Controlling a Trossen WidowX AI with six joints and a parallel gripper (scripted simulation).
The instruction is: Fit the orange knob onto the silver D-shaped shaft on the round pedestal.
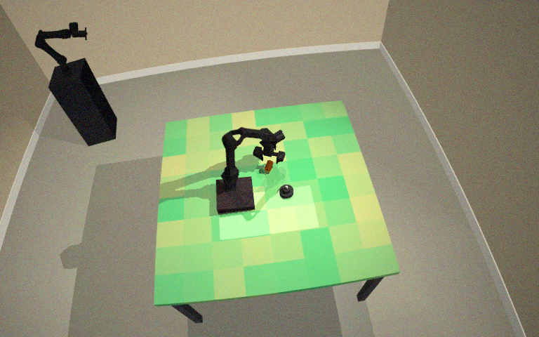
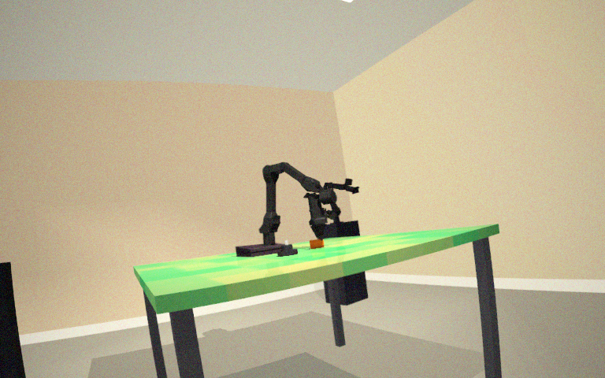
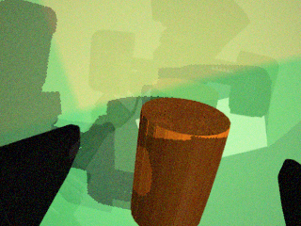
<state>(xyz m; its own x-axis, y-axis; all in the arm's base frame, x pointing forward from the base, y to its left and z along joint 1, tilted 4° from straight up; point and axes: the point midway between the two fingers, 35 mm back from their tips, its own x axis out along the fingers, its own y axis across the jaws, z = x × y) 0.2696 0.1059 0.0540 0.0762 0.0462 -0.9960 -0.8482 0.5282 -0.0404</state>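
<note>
The orange knob is 2 cm below my gripper tip. Round my gripper tip: round dark pedestal (4 cm ahead, 22 cm to the right, 1 cm below).
</note>
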